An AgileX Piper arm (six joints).
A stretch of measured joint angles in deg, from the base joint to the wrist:
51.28 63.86 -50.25 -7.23 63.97 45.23
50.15 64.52 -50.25 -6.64 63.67 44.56
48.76 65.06 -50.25 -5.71 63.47 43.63
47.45 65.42 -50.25 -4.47 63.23 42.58
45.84 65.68 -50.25 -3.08 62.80 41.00
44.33 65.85 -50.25 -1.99 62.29 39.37
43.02 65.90 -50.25 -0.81 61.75 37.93
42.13 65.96 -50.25 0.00 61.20 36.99
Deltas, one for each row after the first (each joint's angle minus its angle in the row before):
-1.13 0.66 0.00 0.59 -0.30 -0.67
-1.39 0.54 0.00 0.93 -0.20 -0.93
-1.31 0.36 0.00 1.24 -0.24 -1.05
-1.61 0.26 0.00 1.39 -0.43 -1.58
-1.51 0.17 0.00 1.09 -0.51 -1.63
-1.31 0.05 0.00 1.18 -0.54 -1.44
-0.89 0.06 0.00 0.81 -0.55 -0.94

